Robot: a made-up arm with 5 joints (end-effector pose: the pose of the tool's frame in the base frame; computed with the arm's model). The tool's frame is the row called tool. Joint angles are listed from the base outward.
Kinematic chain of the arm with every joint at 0, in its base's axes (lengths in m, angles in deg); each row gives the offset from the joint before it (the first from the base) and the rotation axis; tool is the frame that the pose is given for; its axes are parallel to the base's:
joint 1: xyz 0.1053 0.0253 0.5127 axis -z
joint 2: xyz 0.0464 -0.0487 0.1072 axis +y
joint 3: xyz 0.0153 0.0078 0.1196 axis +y
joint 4: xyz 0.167 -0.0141 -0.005 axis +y
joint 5: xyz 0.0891 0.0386 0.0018 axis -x
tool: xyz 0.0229 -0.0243 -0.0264
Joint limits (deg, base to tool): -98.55..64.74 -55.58..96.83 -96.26..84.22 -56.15..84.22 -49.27..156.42
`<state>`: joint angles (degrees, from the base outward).
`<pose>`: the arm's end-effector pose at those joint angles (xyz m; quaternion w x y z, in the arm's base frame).
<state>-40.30 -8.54 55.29 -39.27 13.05</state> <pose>0.3358 0.1604 0.5825 0.9282 -0.1288 0.0218 0.3485</pose>
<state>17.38 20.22 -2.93 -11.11 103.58</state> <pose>0.4521 -0.1214 0.6918 0.6170 -0.7706 0.1515 -0.0514</pose>
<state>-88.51 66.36 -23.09 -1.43 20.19</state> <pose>0.1628 0.3779 0.4502 0.6150 -0.3626 0.1375 0.6866</pose>
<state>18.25 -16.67 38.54 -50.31 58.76</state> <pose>0.3495 -0.1095 0.7332 0.8149 -0.5035 -0.1359 -0.2529</pose>
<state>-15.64 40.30 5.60 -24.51 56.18</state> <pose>0.4611 0.0711 0.5438 0.8469 -0.4807 0.0992 0.2045</pose>
